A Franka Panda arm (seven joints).
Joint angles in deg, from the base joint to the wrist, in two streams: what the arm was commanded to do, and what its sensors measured. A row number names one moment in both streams.
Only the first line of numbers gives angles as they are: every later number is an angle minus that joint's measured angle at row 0.
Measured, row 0:
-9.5 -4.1 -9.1 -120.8 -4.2 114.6 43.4
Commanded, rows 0 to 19:
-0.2 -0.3 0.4 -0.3 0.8 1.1 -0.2
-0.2 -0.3 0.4 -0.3 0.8 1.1 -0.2
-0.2 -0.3 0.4 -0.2 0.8 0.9 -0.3
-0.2 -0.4 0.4 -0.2 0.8 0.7 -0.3
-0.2 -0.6 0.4 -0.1 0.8 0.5 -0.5
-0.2 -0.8 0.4 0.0 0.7 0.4 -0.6
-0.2 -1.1 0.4 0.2 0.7 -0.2 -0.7
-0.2 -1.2 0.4 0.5 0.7 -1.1 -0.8
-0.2 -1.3 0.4 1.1 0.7 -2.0 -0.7
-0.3 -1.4 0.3 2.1 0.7 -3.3 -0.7
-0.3 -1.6 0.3 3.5 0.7 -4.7 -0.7
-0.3 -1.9 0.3 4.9 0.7 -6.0 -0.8
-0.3 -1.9 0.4 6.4 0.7 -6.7 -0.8
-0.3 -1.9 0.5 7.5 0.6 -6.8 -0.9
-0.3 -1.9 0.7 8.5 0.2 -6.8 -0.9
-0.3 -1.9 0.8 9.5 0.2 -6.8 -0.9
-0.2 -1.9 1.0 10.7 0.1 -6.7 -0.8
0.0 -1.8 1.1 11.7 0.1 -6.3 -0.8
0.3 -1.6 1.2 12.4 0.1 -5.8 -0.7
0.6 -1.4 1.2 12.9 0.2 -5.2 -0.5
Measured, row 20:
0.2 -2.0 0.5 10.2 0.0 -5.4 0.0
